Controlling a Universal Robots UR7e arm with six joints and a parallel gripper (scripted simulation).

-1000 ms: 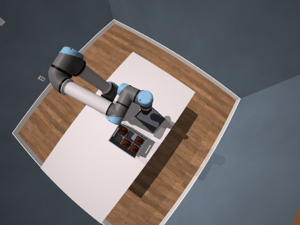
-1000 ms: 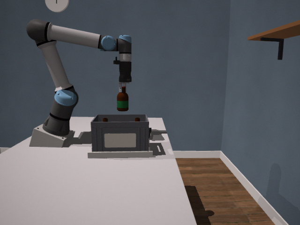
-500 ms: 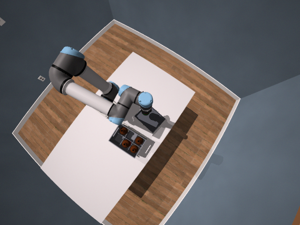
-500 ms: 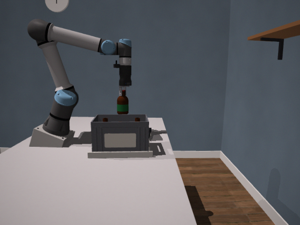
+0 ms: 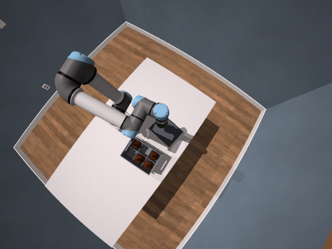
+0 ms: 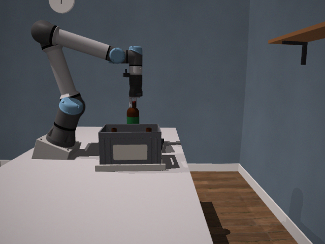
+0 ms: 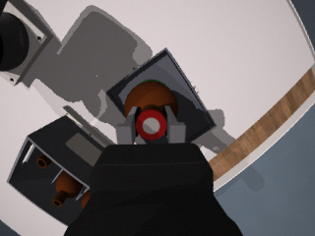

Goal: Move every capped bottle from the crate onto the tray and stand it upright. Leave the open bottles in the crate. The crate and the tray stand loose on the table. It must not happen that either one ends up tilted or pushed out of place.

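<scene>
Now: hand 60 mm above the capped bottle. From my hand the other things lie so: dark grey crate: 300 mm to the right, 170 mm below, 10 mm ahead; flat tray: 240 mm below, 50 mm ahead, 10 mm to the right.
</scene>
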